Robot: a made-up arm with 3 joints. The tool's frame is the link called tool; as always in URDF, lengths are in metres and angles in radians. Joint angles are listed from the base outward.
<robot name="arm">
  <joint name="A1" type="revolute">
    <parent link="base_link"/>
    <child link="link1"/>
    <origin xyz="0 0 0.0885" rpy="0 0 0"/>
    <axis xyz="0 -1 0"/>
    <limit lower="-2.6" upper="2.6"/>
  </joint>
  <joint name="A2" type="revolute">
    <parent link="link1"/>
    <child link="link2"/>
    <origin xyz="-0.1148 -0.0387 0.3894" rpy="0 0 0"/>
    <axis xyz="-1 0 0"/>
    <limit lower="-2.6" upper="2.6"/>
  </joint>
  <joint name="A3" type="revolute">
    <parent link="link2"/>
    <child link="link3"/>
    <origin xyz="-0.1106 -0.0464 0.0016" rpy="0 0 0"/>
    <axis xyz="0 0 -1"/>
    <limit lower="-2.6" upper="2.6"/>
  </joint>
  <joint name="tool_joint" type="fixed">
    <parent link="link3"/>
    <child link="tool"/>
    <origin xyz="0.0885 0.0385 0.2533" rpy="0 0 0"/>
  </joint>
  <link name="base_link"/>
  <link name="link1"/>
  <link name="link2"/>
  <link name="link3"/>
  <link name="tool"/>
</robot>
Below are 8 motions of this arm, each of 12 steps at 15 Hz.
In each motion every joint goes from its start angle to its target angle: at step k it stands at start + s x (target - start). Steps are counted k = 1, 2, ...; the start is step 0. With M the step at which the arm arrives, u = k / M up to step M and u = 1 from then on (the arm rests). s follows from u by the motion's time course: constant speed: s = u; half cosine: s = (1 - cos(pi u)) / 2; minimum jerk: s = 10 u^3 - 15 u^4 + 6 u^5.
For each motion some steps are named. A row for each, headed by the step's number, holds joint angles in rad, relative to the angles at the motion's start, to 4 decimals.
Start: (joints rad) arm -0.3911 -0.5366 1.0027
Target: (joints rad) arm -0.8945 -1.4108 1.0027
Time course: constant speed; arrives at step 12
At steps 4, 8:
4: -0.1678 -0.2914 0.0000
8: -0.3356 -0.5828 0.0000

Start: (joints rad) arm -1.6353 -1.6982 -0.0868
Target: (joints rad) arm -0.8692 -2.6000 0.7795
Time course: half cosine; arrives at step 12
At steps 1, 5, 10, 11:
1: 0.0131 -0.0154 0.0148
5: 0.2839 -0.3342 0.3210
10: 0.7148 -0.8414 0.8083
11: 0.7530 -0.8864 0.8515

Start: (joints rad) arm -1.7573 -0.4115 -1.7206
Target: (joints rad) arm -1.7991 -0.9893 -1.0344
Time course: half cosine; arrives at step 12
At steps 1, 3, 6, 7, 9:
1: -0.0007 -0.0098 0.0117
3: -0.0061 -0.0846 0.1005
6: -0.0209 -0.2889 0.3431
7: -0.0263 -0.3637 0.4319
9: -0.0357 -0.4932 0.5857

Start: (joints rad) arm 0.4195 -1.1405 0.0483
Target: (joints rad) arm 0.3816 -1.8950 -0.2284
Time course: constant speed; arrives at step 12
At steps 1, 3, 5, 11, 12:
1: -0.0032 -0.0629 -0.0231
3: -0.0095 -0.1886 -0.0692
5: -0.0158 -0.3144 -0.1153
11: -0.0347 -0.6916 -0.2536
12: -0.0379 -0.7545 -0.2767

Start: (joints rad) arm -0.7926 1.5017 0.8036
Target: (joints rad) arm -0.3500 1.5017 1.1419
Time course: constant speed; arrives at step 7
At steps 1, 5, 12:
1: 0.0632 0.0000 0.0483
5: 0.3161 0.0000 0.2416
12: 0.4426 0.0000 0.3383

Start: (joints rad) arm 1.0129 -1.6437 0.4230
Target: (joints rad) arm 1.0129 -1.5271 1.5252
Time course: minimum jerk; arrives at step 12
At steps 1, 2, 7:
1: 0.0000 0.0006 0.0056
2: 0.0000 0.0041 0.0391
7: 0.0000 0.0762 0.7202

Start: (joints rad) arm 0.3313 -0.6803 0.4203
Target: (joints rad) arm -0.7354 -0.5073 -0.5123
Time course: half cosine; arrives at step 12
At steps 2, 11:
2: -0.0715 0.0116 -0.0625
11: -1.0485 0.1701 -0.9167

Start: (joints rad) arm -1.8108 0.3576 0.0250
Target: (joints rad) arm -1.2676 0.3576 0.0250
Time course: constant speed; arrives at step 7
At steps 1, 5, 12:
1: 0.0776 0.0000 0.0000
5: 0.3880 0.0000 0.0000
12: 0.5432 0.0000 0.0000

